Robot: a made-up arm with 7 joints.
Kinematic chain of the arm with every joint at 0, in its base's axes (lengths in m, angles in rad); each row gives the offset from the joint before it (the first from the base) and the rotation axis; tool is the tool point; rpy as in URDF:
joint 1: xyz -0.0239 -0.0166 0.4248 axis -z
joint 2: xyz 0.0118 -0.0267 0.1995 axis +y
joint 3: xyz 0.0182 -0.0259 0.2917 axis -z
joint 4: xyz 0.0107 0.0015 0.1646 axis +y
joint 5: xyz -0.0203 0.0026 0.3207 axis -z
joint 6: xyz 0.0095 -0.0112 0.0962 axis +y
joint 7: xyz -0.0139 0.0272 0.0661 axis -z
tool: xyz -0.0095 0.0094 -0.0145 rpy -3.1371 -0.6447 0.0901
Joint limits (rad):
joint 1: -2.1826..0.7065
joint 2: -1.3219..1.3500
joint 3: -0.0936..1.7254
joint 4: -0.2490..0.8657
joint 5: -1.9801..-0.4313
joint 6: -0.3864..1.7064
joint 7: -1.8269..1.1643
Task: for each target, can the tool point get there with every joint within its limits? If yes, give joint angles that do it. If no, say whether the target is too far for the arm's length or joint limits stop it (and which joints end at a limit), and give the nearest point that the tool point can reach.
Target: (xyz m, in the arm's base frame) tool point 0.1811 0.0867 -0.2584
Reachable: no: joint limits stop it (at a limit: joint 2, joint 4, joint 5, joint 6, joint 7) | nearest point 0.6789 0.3376 0.4078 | short by 0.869 m
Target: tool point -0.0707 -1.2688 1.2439
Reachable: no: too far | nearest point -0.0549 -0.8468 1.0371 | short by 0.470 m
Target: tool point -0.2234 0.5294 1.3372
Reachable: yes | joints -1.8524 0.7083 0.6724 -0.1393 -1.3975 0.7039 0.7815
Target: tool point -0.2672 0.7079 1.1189
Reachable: yes | joints -1.8428 0.9324 1.2482 -0.1079 -1.7052 1.4660 -1.0894
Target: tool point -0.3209 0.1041 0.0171
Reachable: no: joint limits stop it (at a limit: joint 1, joint 2, joint 3, joint 4, joint 5, joint 6, joint 7) | nearest point -0.4875 0.6169 0.4137 | short by 0.669 m
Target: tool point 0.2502 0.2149 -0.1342
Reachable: no: joint limits stop it (at a limit: joint 2, joint 4, joint 5, joint 6, joint 7) | nearest point 0.5774 0.4912 0.4078 | short by 0.691 m
